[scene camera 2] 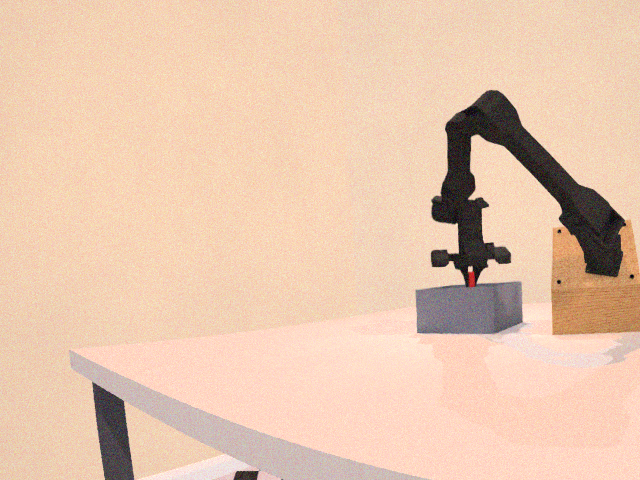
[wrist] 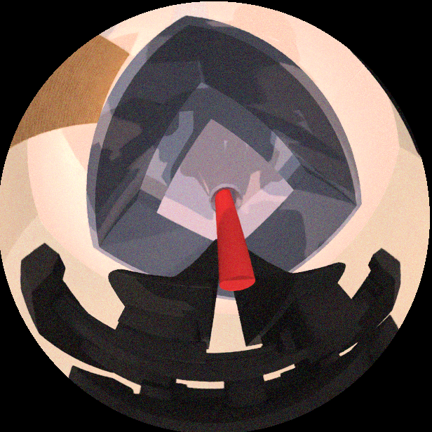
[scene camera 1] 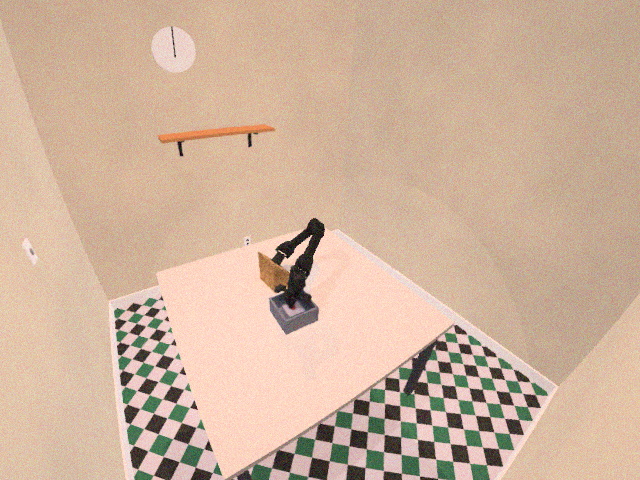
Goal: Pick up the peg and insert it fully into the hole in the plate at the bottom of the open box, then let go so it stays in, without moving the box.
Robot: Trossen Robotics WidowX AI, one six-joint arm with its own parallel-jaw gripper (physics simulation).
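Places are measured from the arm's base along level axes (x ahead, y left, z up), in millimetres.
Where they show: gripper, fingertip midpoint: [scene camera 1: 290,308]; arm's base, link origin: [scene camera 2: 604,262] [scene camera 1: 275,262].
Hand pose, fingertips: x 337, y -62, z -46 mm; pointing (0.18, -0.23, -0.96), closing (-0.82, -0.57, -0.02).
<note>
Things, the pixels of their centre, and the offset from my fingertips. Level surfaces: height alone.
- red peg, body centre: [scene camera 2: 472,289] [scene camera 1: 293,303] 16 mm back, 23 mm left, 7 mm up
- open grey box, body centre: [scene camera 2: 471,306] [scene camera 1: 293,309] 14 mm back, 23 mm left, 33 mm down
- pale table, surface height: 82 mm down
The red peg [scene camera 1: 293,307] [scene camera 2: 471,279] [wrist: 233,237] is held nearly upright over the inside of the open grey box [scene camera 1: 301,323] [scene camera 2: 454,313] [wrist: 225,55]. My gripper [scene camera 1: 292,302] [scene camera 2: 469,284] [wrist: 223,244] is shut on the peg, with its fingertips near the height of the box rim. In the wrist view the pale square plate [wrist: 217,145] lies on the box floor. The peg's far end overlaps the round hole [wrist: 215,199], with the hole's rim showing around it. Whether the tip is inside the hole or above it, I cannot tell. The box hides the peg's lower part in scene camera 2.
A wooden block [scene camera 1: 270,273] [scene camera 2: 586,311] [wrist: 70,92] stands close to the box, near the arm's base. The box walls surround the plate on all sides. Everything stands on a pale table [scene camera 1: 258,392] [scene camera 2: 248,382]. An orange shelf [scene camera 1: 217,133] hangs on the wall.
</note>
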